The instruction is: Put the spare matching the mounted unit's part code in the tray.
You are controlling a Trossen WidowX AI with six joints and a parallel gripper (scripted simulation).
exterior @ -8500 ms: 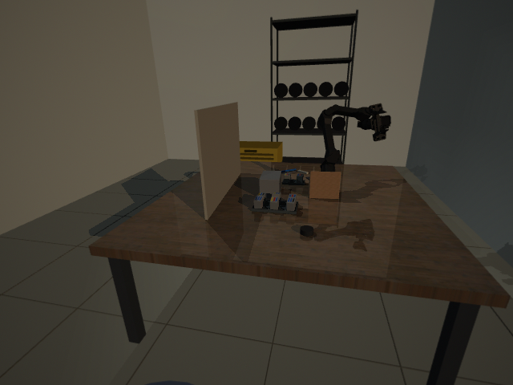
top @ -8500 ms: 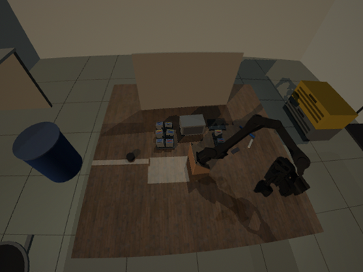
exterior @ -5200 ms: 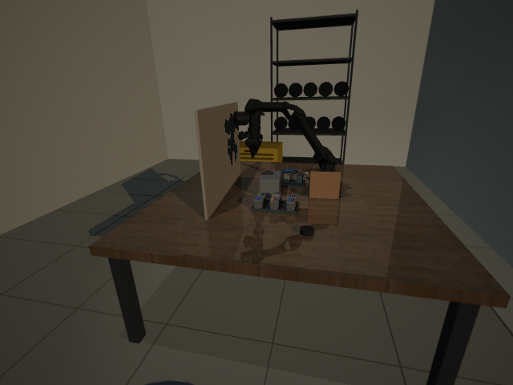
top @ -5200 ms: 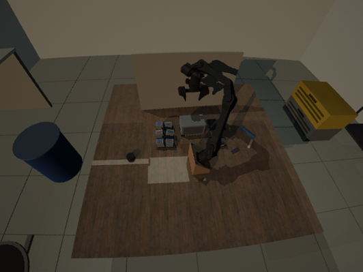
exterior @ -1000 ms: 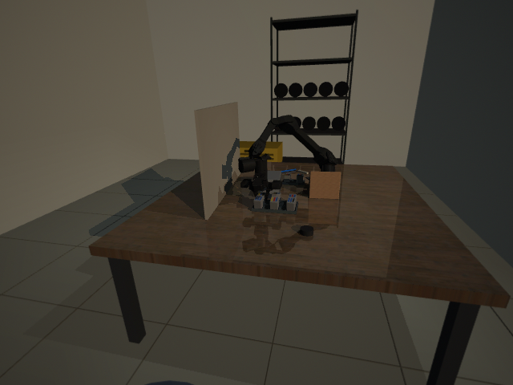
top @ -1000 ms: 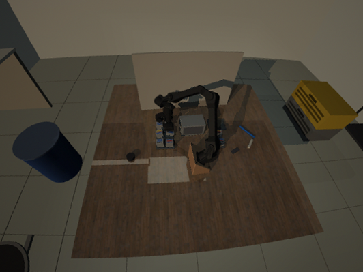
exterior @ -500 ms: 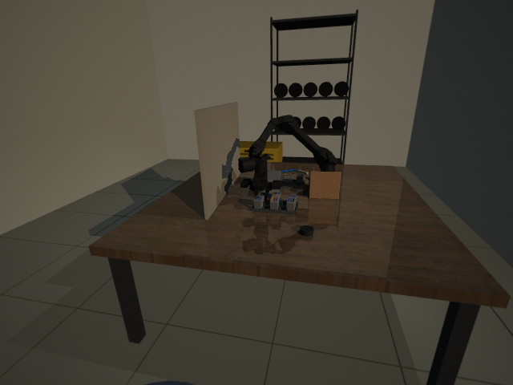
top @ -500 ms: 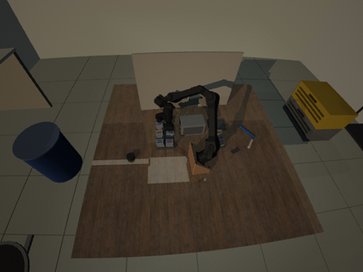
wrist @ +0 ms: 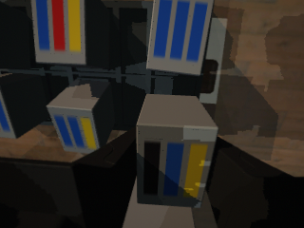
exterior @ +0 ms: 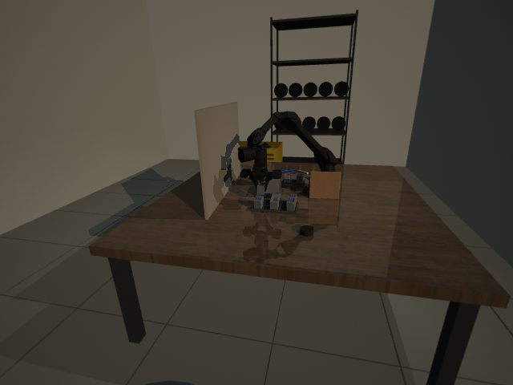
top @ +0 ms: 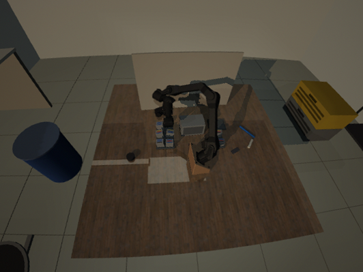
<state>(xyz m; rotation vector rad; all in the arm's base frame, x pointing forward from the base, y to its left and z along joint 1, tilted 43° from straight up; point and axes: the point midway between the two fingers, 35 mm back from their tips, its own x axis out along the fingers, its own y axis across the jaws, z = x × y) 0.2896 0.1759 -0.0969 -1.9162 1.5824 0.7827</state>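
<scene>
Right now the grey mounted unit is 150 mm to the right of my gripper tip and 20 mm below it. Round my gripper tip: grey spare cube 20 mm above; white panel 240 mm ahead, 160 mm above, 120 mm to the right; black puck 250 mm behind, 220 mm to the left, 60 mm below.
</scene>
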